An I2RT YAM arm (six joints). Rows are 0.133 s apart.
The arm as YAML. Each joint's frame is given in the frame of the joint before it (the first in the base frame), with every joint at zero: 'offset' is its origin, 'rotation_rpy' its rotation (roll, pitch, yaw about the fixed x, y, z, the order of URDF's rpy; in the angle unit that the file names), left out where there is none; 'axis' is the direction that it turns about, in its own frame. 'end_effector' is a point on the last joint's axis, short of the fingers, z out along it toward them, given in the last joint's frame.
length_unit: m
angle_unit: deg
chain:
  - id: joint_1
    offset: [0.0, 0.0, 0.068]
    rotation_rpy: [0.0, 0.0, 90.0]
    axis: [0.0, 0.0, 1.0]
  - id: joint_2
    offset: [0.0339, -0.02, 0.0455]
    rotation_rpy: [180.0, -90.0, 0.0]
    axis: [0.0, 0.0, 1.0]
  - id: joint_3
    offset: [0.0, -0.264, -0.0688]
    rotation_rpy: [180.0, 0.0, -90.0]
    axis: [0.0, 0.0, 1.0]
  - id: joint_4
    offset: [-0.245, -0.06, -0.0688]
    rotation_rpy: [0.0, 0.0, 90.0]
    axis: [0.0, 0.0, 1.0]
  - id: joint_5
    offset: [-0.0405, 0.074, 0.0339]
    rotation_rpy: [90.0, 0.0, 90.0]
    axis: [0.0, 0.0, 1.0]
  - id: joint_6
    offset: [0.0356, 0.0, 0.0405]
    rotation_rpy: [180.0, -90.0, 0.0]
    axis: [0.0, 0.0, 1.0]
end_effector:
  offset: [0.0, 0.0, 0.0]
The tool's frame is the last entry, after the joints.
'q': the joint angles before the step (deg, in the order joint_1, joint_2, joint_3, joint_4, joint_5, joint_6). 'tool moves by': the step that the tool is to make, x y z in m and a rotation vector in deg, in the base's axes. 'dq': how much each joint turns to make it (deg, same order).
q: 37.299, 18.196, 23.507, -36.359, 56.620, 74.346
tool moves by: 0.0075, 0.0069, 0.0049, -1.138, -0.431, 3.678
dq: 0.006, 2.067, -0.027, 5.807, -2.639, -4.935
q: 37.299, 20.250, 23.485, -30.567, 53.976, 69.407
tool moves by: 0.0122, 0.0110, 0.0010, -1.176, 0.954, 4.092
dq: 0.016, 4.796, -0.033, 6.132, -3.483, -3.509
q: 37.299, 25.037, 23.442, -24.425, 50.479, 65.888
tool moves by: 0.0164, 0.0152, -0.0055, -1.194, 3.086, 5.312
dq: 0.003, 7.428, 0.025, 5.957, -5.156, -2.337
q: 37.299, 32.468, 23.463, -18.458, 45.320, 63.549
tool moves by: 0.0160, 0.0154, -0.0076, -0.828, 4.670, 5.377
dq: -0.034, 8.143, 1.064, 3.544, -5.781, -1.014
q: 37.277, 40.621, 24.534, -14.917, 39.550, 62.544
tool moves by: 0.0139, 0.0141, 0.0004, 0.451, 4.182, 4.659
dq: 0.028, 6.875, 3.069, 0.787, -5.459, -0.063
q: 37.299, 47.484, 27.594, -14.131, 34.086, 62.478
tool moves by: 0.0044, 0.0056, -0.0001, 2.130, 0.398, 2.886
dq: -0.013, 1.650, 0.282, 2.335, -3.486, 0.014
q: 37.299, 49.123, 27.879, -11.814, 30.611, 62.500
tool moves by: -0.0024, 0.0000, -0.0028, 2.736, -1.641, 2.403
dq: 0.003, -1.515, -2.108, 3.695, -2.663, -0.282
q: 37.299, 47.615, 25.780, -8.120, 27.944, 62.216
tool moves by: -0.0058, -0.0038, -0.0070, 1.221, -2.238, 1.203
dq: 0.004, -2.814, -3.447, 3.627, -0.871, -1.026
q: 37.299, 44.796, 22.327, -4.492, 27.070, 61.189
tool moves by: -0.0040, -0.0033, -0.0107, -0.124, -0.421, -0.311
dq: 0.016, -1.303, -2.920, 1.963, 0.451, -0.190
